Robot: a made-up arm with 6 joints.
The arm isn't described. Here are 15 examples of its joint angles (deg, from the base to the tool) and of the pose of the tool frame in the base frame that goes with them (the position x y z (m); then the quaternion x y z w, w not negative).
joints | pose
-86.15 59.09 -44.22 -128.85 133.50 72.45 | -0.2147 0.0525 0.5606 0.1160 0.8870 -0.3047 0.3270
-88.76 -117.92 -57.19 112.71 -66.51 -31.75 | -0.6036 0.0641 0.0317 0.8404 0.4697 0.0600 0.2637
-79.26 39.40 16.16 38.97 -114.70 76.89 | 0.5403 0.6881 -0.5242 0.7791 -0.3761 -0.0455 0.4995
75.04 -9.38 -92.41 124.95 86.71 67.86 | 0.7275 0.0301 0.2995 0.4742 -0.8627 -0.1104 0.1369
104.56 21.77 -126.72 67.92 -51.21 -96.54 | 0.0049 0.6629 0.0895 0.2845 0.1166 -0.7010 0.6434
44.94 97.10 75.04 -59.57 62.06 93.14 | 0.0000 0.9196 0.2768 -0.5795 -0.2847 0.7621 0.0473
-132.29 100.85 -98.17 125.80 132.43 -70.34 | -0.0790 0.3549 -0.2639 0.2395 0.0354 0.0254 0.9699
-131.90 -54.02 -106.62 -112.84 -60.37 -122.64 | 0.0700 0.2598 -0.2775 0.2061 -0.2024 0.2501 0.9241
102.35 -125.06 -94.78 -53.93 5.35 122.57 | 0.5555 0.2654 0.4426 -0.6019 -0.1240 0.5118 0.6003
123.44 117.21 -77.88 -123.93 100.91 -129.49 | -0.3977 0.4938 0.1329 -0.1292 0.4458 -0.7477 0.4749
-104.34 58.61 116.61 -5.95 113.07 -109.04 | 0.2072 0.5623 0.1731 0.3054 0.7013 -0.6394 0.0782
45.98 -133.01 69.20 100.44 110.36 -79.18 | -0.1554 -0.0649 0.4406 0.4055 0.8795 0.2022 0.1460
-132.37 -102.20 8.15 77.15 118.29 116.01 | 0.0224 0.2181 -0.7578 0.2687 -0.4333 -0.7688 0.3859
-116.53 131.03 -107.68 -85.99 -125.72 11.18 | 0.4351 -0.1778 -0.3423 0.1487 -0.0299 0.4996 0.8528
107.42 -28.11 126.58 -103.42 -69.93 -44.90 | 0.1108 -0.2431 0.1652 -0.3369 -0.8846 -0.0525 0.3181
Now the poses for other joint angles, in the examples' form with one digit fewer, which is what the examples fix.
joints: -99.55 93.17 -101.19 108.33 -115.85 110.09
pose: -0.188 0.850 0.259 -0.919 -0.209 -0.314 0.114
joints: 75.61 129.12 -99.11 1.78 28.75 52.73
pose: -0.249 -0.163 0.792 -0.593 0.302 -0.047 0.745
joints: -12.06 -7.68 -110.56 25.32 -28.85 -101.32
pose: -0.040 0.646 0.169 0.696 -0.654 0.189 0.228
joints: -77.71 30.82 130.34 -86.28 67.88 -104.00
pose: 0.145 0.159 0.344 -0.045 0.995 0.029 0.087
